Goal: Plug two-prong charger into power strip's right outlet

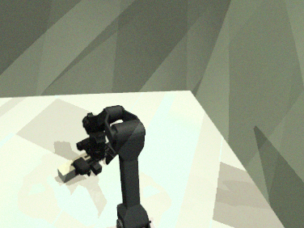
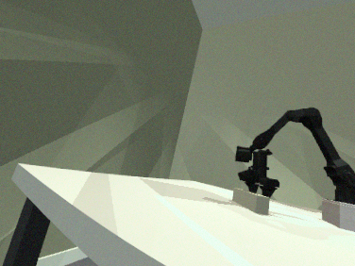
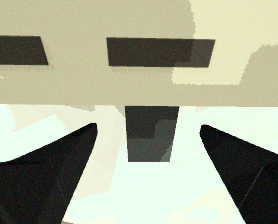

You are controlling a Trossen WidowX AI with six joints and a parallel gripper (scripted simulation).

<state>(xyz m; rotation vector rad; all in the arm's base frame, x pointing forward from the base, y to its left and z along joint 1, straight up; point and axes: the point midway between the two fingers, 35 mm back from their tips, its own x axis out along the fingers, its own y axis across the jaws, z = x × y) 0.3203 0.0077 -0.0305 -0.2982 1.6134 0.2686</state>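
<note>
Right now my gripper tip is 30 mm short of the charger, 10 mm to the right of it and 10 mm below it.
</note>
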